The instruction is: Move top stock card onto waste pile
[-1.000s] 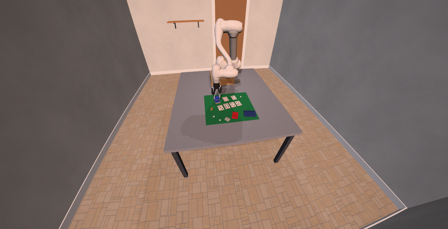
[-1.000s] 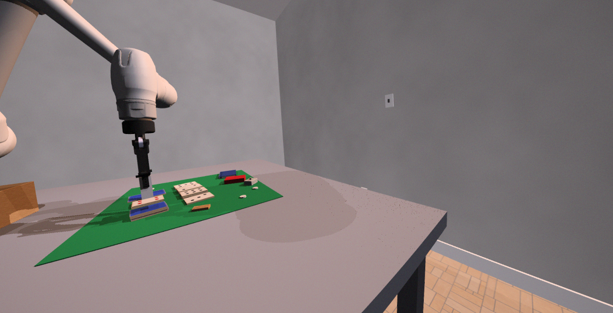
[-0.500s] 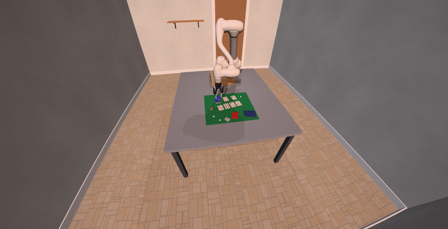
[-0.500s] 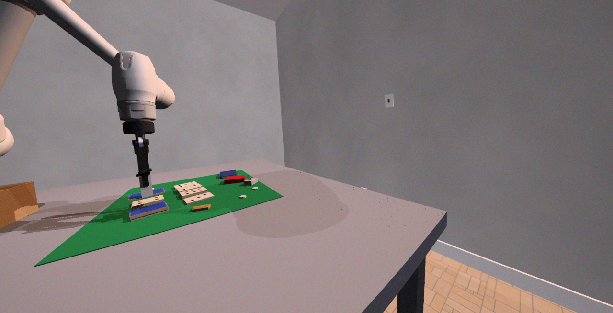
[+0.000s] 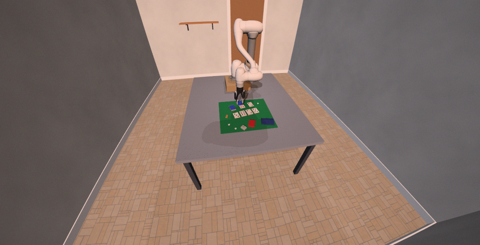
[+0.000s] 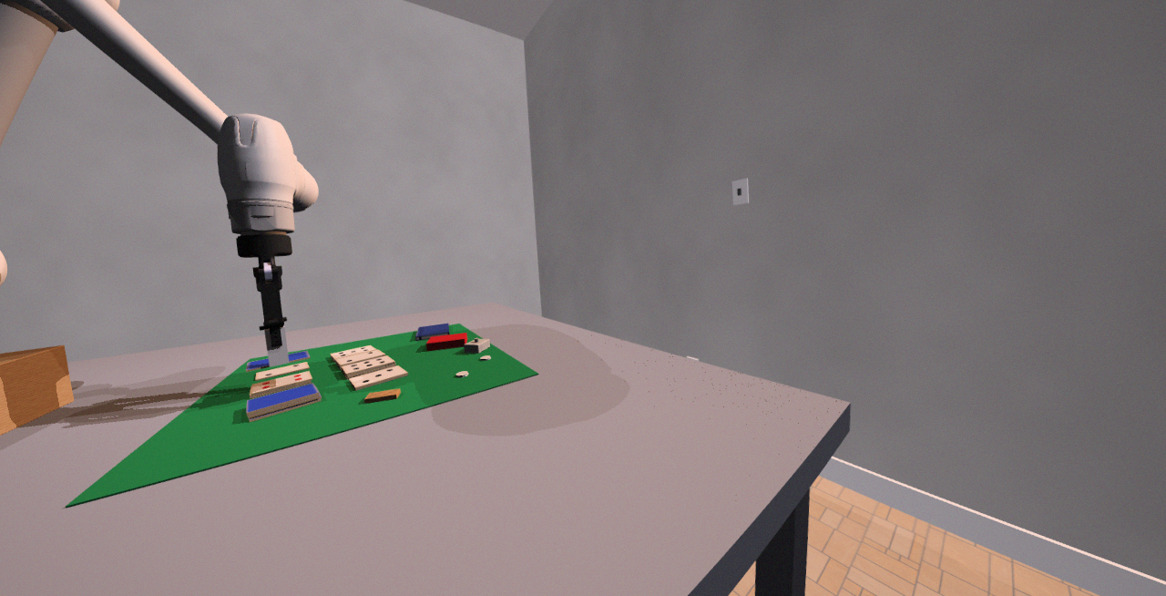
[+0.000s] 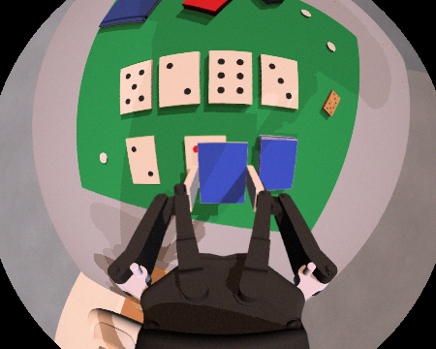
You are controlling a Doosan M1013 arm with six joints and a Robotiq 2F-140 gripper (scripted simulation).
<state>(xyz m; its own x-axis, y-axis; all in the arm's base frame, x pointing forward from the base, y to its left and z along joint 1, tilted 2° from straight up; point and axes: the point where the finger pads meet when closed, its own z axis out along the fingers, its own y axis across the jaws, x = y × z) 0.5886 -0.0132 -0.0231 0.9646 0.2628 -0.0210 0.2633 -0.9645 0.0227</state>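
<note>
My hand is 3 cm past the card, 14 cm to the right of it and 8 cm above it. Also, from my hand: green mat (13 cm ahead, 5 cm to the left, 10 cm below); red block (31 cm ahead, 10 cm to the left, 8 cm below); white box (37 cm ahead, 1 cm to the left, 7 cm below).
</note>
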